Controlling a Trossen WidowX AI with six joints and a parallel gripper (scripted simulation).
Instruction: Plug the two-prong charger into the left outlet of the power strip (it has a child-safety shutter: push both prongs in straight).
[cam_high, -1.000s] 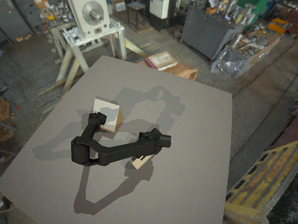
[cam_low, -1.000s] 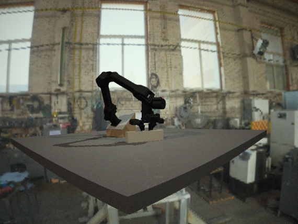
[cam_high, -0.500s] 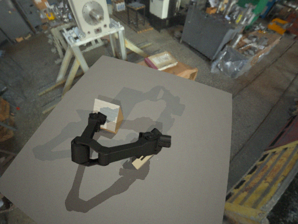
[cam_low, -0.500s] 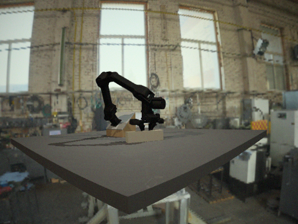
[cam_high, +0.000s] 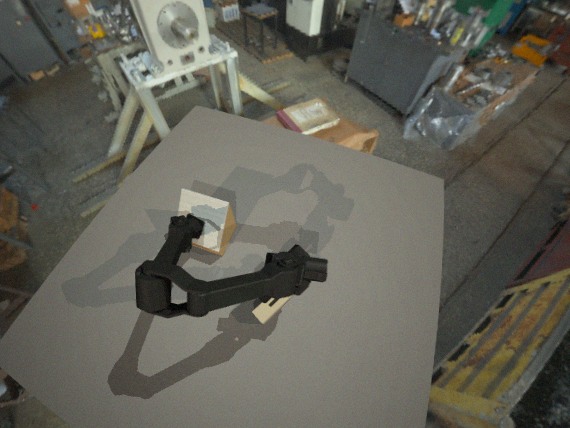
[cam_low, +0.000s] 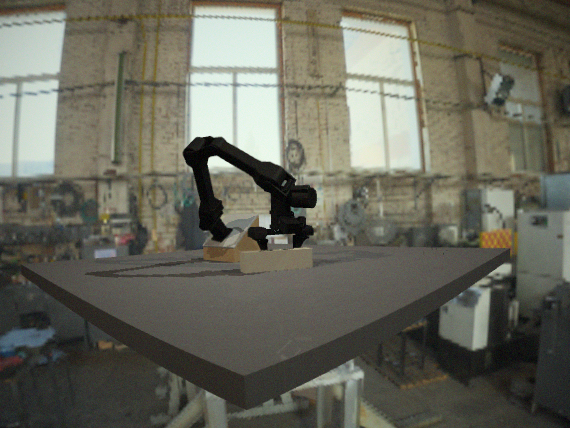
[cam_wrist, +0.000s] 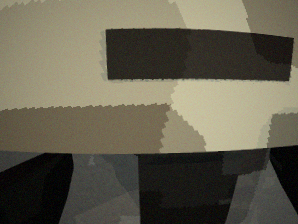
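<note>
The black two-prong charger is 1 cm to the right of my gripper tip, 1 cm ahead of it and 1 cm above it.
</note>
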